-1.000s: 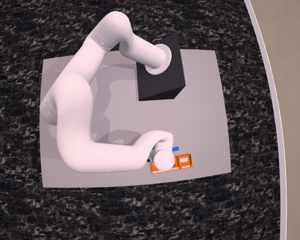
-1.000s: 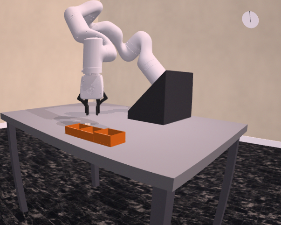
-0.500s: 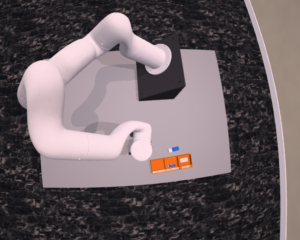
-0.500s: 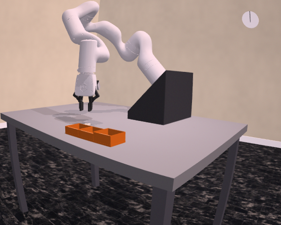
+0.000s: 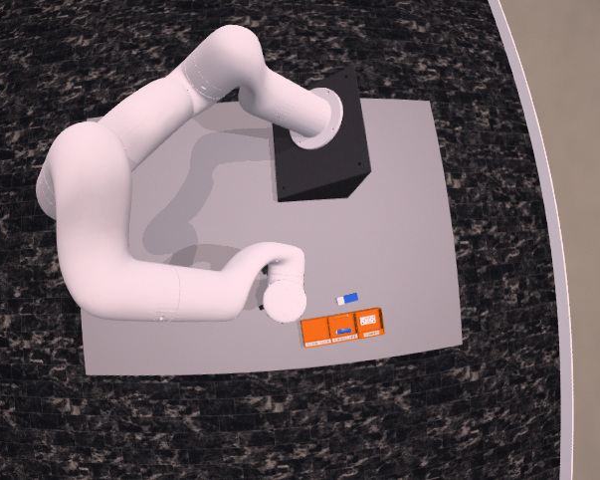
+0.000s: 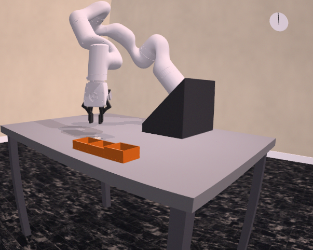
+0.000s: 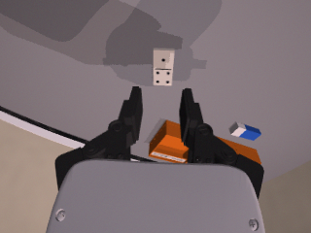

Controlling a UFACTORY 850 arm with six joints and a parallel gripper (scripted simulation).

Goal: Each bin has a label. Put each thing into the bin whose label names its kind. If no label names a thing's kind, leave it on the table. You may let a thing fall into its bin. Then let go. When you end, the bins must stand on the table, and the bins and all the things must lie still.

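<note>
Right now my hand is 8 cm above the white card-like piece. Also, from my hand: blue-and-white block: 3 cm ahead, 20 cm to the left, 8 cm below; orange battery: 9 cm ahead, 18 cm to the left, 8 cm below; orange three-compartment bin: 12 cm ahead, 18 cm to the left, 7 cm below.
</note>
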